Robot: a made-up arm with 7 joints. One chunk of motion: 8 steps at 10 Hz.
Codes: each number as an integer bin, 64 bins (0 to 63) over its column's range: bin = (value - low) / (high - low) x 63, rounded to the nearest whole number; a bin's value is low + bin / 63 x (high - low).
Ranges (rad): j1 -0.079..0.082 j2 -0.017..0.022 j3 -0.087..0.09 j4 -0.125..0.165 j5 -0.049..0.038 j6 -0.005..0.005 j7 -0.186..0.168
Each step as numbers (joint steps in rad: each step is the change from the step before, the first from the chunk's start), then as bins.
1 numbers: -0.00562 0.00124 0.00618 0.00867 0.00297 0.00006 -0.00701
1 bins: 29 29 33 29 38 32 32
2 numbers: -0.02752 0.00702 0.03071 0.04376 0.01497 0.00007 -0.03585
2 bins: 20 39 42 37 46 32 27
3 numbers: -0.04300 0.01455 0.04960 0.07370 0.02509 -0.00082 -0.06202
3 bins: 14 51 49 43 54 26 22
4 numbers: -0.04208 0.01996 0.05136 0.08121 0.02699 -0.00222 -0.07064
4 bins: 14 60 49 45 55 18 21
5 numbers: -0.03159 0.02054 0.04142 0.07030 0.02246 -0.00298 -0.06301
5 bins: 19 61 46 42 52 13 22
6 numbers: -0.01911 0.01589 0.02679 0.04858 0.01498 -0.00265 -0.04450
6 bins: 23 53 41 38 46 15 25
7 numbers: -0.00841 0.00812 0.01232 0.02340 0.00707 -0.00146 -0.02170
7 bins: 28 41 35 32 41 22 29
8 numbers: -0.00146 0.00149 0.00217 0.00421 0.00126 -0.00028 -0.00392
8 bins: 30 30 32 28 36 30 32
